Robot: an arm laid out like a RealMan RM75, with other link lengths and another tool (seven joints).
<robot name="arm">
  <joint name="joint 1" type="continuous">
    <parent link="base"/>
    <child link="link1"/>
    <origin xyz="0 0 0.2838" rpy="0 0 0"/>
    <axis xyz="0 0 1"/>
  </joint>
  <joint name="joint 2" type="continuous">
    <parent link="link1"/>
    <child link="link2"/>
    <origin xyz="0 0 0" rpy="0 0 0"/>
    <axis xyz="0 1 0"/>
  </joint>
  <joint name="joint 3" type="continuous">
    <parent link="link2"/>
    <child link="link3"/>
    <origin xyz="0 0 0.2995" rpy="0 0 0"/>
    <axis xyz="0 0 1"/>
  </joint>
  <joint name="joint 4" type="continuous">
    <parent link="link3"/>
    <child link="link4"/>
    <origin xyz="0 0 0" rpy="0 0 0"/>
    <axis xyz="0 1 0"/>
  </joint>
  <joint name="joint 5" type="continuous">
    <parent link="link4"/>
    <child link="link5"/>
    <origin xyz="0 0 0.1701" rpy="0 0 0"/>
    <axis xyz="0 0 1"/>
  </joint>
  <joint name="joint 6" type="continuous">
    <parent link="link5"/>
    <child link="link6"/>
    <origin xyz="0 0 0" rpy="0 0 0"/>
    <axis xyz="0 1 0"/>
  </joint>
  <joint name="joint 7" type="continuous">
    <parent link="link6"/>
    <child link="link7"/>
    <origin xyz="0 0 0.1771" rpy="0 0 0"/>
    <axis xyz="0 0 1"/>
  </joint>
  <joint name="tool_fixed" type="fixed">
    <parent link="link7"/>
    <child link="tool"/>
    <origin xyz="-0.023 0.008 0.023" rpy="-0.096 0 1.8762"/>
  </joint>
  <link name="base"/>
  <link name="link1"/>
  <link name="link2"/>
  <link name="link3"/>
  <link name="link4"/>
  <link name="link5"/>
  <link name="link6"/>
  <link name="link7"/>
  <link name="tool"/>
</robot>
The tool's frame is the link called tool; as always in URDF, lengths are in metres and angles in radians. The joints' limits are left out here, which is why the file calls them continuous.
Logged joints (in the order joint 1, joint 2, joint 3, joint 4, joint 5, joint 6, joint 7), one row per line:
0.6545, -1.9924, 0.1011, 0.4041, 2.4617, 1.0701, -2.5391
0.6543, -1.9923, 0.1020, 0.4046, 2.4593, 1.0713, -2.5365
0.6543, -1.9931, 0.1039, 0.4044, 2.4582, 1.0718, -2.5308
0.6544, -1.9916, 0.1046, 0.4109, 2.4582, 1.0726, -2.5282
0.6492, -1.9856, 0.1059, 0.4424, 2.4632, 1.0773, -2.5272
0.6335, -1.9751, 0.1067, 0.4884, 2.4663, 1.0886, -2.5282
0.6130, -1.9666, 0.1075, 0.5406, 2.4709, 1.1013, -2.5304
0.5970, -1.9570, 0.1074, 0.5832, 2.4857, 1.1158, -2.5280
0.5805, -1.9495, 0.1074, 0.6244, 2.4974, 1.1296, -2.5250
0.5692, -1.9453, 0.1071, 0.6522, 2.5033, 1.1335, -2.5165
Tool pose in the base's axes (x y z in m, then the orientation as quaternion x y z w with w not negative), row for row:
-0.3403, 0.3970, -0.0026, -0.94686, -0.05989, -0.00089, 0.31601
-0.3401, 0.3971, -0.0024, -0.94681, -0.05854, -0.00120, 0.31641
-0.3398, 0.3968, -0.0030, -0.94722, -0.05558, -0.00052, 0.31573
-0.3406, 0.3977, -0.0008, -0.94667, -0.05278, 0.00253, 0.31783
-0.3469, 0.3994, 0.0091, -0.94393, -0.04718, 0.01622, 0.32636
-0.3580, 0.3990, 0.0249, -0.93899, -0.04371, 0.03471, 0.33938
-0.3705, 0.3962, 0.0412, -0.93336, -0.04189, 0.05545, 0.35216
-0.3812, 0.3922, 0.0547, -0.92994, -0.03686, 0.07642, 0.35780
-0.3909, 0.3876, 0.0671, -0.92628, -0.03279, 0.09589, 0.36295
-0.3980, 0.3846, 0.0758, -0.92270, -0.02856, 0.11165, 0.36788
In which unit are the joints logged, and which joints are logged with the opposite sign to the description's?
The joints are logged in radians. Opposite sign: joint 1.
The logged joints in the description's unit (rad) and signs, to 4 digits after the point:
-0.6545, -1.9924, 0.1011, 0.4041, 2.4617, 1.0701, -2.5391
-0.6543, -1.9923, 0.1020, 0.4046, 2.4593, 1.0713, -2.5365
-0.6543, -1.9931, 0.1039, 0.4044, 2.4582, 1.0718, -2.5308
-0.6544, -1.9916, 0.1046, 0.4109, 2.4582, 1.0726, -2.5282
-0.6492, -1.9856, 0.1059, 0.4424, 2.4632, 1.0773, -2.5272
-0.6335, -1.9751, 0.1067, 0.4884, 2.4663, 1.0886, -2.5282
-0.6130, -1.9666, 0.1075, 0.5406, 2.4709, 1.1013, -2.5304
-0.5970, -1.9570, 0.1074, 0.5832, 2.4857, 1.1158, -2.5280
-0.5805, -1.9495, 0.1074, 0.6244, 2.4974, 1.1296, -2.5250
-0.5692, -1.9453, 0.1071, 0.6522, 2.5033, 1.1335, -2.5165

